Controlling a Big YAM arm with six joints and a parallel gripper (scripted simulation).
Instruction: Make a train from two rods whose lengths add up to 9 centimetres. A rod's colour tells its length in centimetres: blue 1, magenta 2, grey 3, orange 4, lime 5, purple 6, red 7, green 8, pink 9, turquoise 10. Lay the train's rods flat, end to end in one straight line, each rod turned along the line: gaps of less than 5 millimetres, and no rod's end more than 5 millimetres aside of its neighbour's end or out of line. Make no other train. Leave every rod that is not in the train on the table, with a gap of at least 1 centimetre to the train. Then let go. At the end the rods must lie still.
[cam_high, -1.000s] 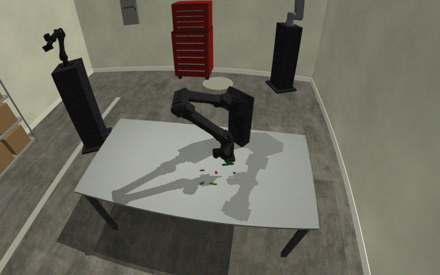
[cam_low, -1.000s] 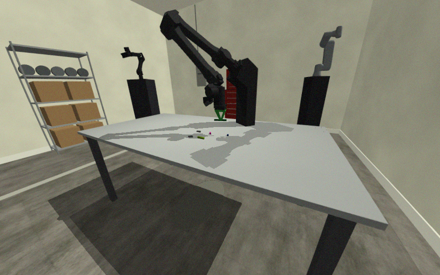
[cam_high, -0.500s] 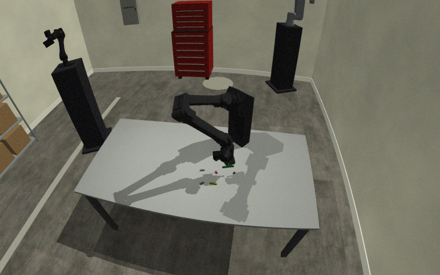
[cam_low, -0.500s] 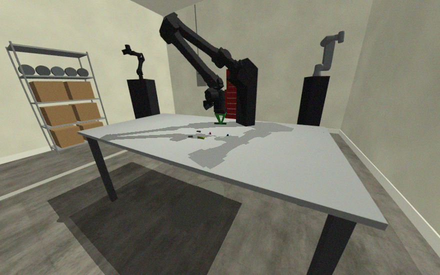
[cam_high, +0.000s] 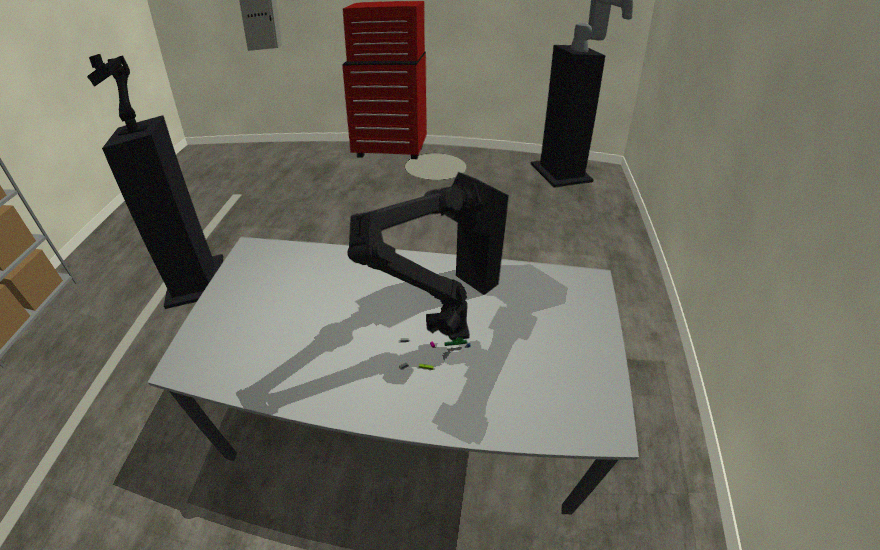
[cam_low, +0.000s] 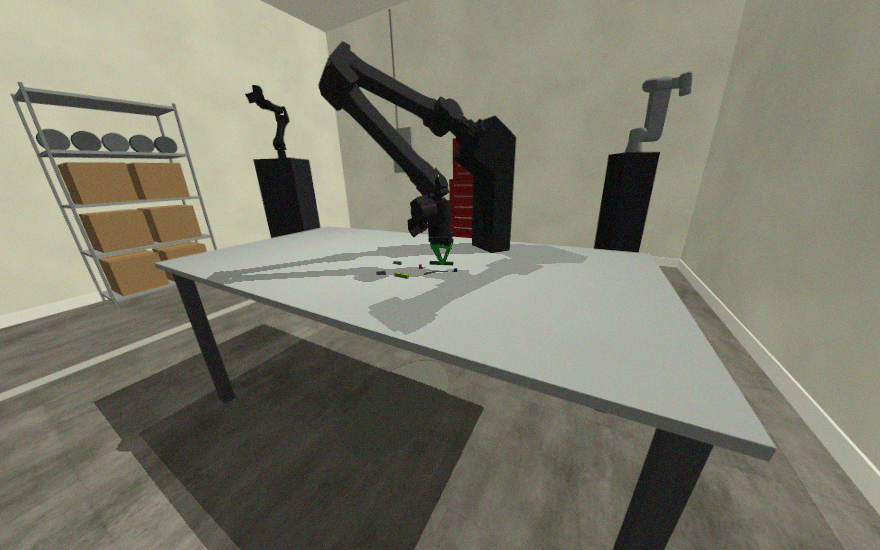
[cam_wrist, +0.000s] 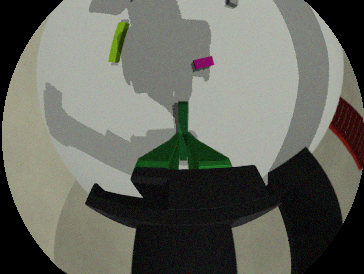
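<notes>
The blue rod is 40 mm to the left of my hand, 30 mm below it and 10 mm ahead of it. Also, from my hand: magenta rod (80 mm to the right, 40 mm behind, 30 mm below); green rod (10 mm below); lime rod (130 mm to the right, 50 mm ahead, 30 mm below).
</notes>
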